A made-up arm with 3 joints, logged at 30 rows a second.
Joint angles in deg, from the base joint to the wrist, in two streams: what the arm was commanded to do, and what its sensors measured. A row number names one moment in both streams.
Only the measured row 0 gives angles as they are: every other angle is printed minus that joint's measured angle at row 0.
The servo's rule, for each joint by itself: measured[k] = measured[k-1] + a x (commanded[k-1-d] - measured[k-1]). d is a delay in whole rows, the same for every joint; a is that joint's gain. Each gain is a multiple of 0.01, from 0.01 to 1. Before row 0 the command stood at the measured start. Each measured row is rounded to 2 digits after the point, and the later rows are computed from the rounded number. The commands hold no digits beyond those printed.
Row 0, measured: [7.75, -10.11, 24.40]
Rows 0 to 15, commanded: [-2.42, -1.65, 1.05]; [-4.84, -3.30, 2.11]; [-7.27, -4.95, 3.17]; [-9.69, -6.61, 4.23]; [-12.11, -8.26, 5.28]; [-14.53, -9.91, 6.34]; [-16.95, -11.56, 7.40]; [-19.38, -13.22, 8.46]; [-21.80, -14.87, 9.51]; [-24.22, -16.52, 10.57]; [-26.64, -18.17, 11.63]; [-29.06, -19.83, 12.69]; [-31.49, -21.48, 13.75]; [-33.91, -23.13, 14.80]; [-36.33, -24.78, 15.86]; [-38.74, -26.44, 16.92]
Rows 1 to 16, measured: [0.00, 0.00, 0.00]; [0.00, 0.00, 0.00]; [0.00, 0.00, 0.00]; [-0.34, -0.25, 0.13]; [-0.97, -0.71, 0.37]; [-1.85, -1.35, 0.71]; [-2.95, -2.14, 1.13]; [-4.23, -3.06, 1.63]; [-5.67, -4.09, 2.20]; [-7.25, -5.21, 2.82]; [-8.95, -6.41, 3.50]; [-10.75, -7.68, 4.22]; [-12.64, -9.01, 4.98]; [-14.60, -10.38, 5.78]; [-16.62, -11.80, 6.61]; [-18.70, -13.25, 7.47]
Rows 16 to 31, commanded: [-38.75, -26.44, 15.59]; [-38.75, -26.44, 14.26]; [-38.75, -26.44, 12.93]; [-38.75, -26.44, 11.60]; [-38.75, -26.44, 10.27]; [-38.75, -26.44, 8.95]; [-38.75, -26.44, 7.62]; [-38.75, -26.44, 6.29]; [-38.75, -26.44, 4.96]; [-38.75, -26.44, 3.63]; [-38.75, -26.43, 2.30]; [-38.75, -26.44, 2.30]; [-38.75, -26.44, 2.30]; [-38.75, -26.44, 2.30]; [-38.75, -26.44, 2.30]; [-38.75, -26.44, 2.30]
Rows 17 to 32, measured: [-20.83, -14.73, 8.35]; [-23.00, -16.24, 9.25]; [-25.20, -17.77, 10.17]; [-27.10, -19.07, 10.82]; [-28.73, -20.18, 11.23]; [-30.13, -21.12, 11.43]; [-31.34, -21.92, 11.45]; [-32.38, -22.60, 11.31]; [-33.27, -23.18, 11.03]; [-34.04, -23.67, 10.62]; [-34.70, -24.09, 10.10]; [-35.27, -24.44, 9.48]; [-35.76, -24.74, 8.78]; [-36.18, -24.99, 8.00]; [-36.54, -25.21, 7.32]; [-36.85, -25.39, 6.72]
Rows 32 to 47, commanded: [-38.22, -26.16, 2.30]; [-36.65, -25.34, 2.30]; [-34.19, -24.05, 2.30]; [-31.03, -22.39, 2.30]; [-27.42, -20.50, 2.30]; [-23.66, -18.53, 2.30]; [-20.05, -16.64, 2.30]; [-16.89, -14.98, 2.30]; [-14.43, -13.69, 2.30]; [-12.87, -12.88, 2.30]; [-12.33, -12.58, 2.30]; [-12.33, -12.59, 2.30]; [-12.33, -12.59, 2.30]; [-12.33, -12.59, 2.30]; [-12.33, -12.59, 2.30]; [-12.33, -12.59, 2.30]
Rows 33 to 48, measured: [-37.12, -25.55, 6.19]; [-37.35, -25.68, 5.72]; [-37.55, -25.79, 5.31]; [-37.64, -25.85, 4.95]; [-37.50, -25.77, 4.63]; [-37.04, -25.51, 4.35]; [-36.20, -25.04, 4.10]; [-34.97, -24.36, 3.88]; [-33.39, -23.49, 3.69]; [-31.52, -22.46, 3.52]; [-29.47, -21.34, 3.37]; [-27.36, -20.19, 3.24]; [-25.33, -19.09, 3.13]; [-23.51, -18.11, 3.03]; [-21.94, -17.28, 2.94]; [-20.59, -16.58, 2.86]
